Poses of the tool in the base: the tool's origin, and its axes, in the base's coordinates. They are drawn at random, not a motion.
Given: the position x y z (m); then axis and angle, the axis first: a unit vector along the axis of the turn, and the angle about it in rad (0 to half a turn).
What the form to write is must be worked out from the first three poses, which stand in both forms.
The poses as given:
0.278, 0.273, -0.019, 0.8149, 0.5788, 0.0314, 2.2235
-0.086, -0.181, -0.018, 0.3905, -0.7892, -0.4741, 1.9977
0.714, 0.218, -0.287, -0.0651, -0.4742, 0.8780, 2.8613
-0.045, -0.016, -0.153, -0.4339, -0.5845, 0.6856, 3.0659
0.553, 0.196, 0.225, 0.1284, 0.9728, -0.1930, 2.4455
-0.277, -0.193, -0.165, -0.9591, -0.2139, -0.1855, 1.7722
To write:
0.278, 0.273, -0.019; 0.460, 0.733, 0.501; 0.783, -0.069, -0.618; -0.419, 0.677, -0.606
-0.086, -0.181, -0.018; -0.198, -0.004, -0.980; -0.867, 0.467, 0.174; 0.457, 0.884, -0.096
0.714, 0.218, -0.287; -0.953, -0.182, -0.243; 0.303, -0.520, -0.798; 0.019, -0.834, 0.551
-0.045, -0.016, -0.153; -0.621, 0.455, -0.638; 0.558, -0.315, -0.768; -0.550, -0.833, -0.058
0.553, 0.196, 0.225; -0.738, 0.344, 0.580; 0.097, 0.905, -0.414; -0.668, -0.249, -0.702
-0.277, -0.193, -0.165; 0.904, 0.428, 0.004; 0.064, -0.145, 0.987; 0.423, -0.892, -0.159

